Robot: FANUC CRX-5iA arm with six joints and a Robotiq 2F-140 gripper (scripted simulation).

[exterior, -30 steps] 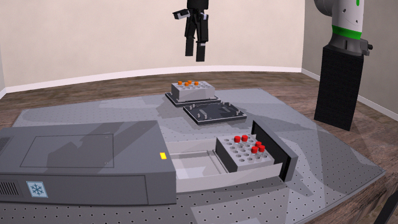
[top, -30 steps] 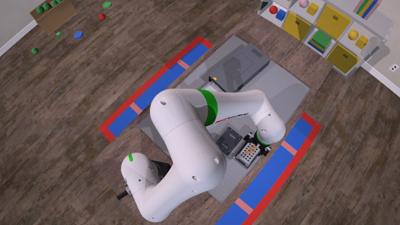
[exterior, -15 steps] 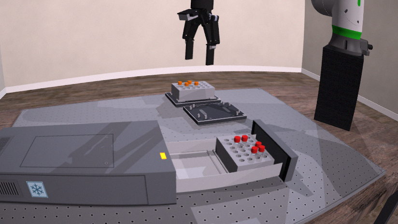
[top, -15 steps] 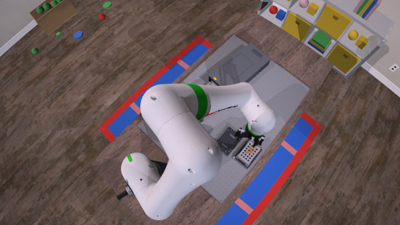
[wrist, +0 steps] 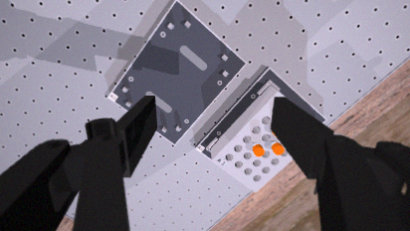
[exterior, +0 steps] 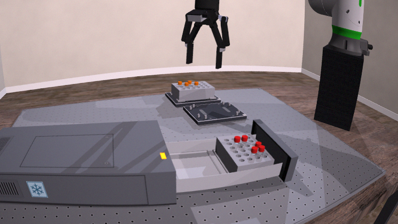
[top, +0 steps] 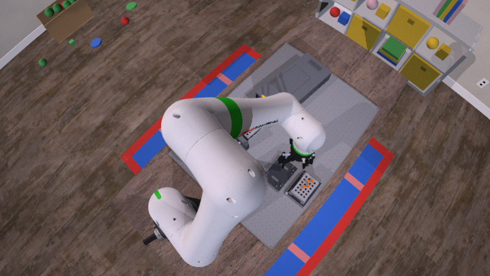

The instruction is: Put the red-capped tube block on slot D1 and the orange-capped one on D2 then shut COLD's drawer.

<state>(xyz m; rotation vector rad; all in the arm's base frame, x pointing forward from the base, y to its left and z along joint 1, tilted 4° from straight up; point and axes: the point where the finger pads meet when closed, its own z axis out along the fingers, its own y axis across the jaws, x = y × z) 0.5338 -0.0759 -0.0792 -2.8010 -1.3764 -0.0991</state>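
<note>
My gripper is now 34 cm to the right of the drawer and 13 cm above it. From my hand the other things lie so: grey cooler COLD: 18 cm ahead, 36 cm to the left, 13 cm below; then deck slot D1: 4 cm behind, 3 cm to the left, 17 cm below; then deck slot D2: 1 cm ahead, 11 cm to the right, 17 cm below.
</note>
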